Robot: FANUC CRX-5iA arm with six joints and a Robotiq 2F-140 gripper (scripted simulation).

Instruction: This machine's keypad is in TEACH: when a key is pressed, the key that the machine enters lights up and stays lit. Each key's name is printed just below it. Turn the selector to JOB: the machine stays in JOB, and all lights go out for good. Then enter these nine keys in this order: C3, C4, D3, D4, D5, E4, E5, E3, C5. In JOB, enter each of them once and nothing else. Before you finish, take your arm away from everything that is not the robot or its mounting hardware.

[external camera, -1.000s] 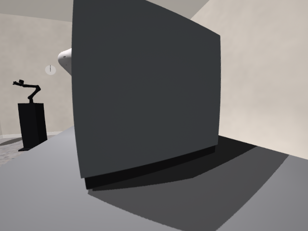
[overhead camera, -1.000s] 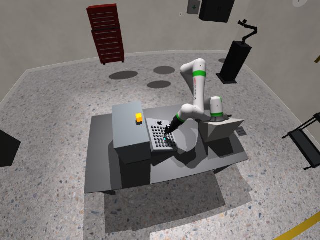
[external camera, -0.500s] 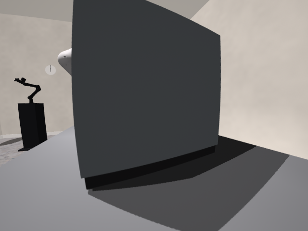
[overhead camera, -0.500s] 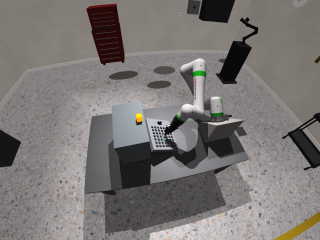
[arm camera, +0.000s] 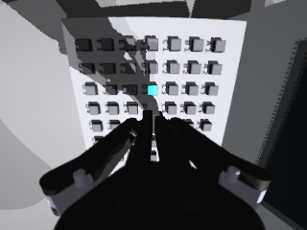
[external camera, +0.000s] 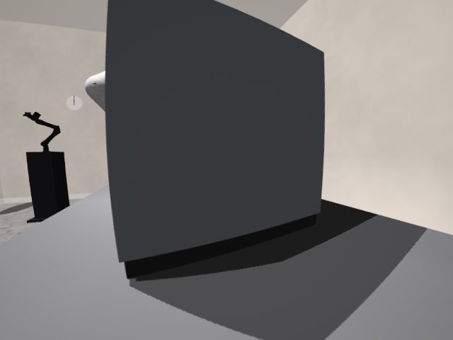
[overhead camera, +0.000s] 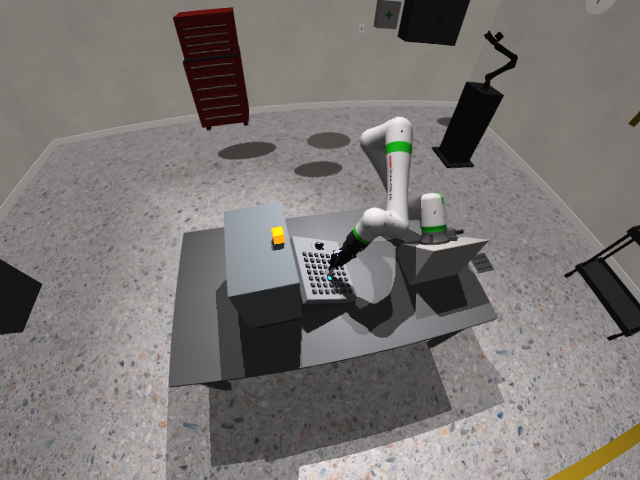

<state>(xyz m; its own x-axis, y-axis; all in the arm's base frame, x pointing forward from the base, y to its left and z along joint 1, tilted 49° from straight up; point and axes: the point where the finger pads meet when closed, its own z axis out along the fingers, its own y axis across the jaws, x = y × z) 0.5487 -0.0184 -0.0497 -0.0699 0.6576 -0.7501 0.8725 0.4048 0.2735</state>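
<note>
The key lies 4 cm to the left of my hand, 3 cm below it and 1 cm ahead of it. Round my hand: white keypad panel (6 cm below, 5 cm to the right, 4 cm ahead); black selector knob (16 cm to the right, 3 cm ahead, 2 cm below).
</note>
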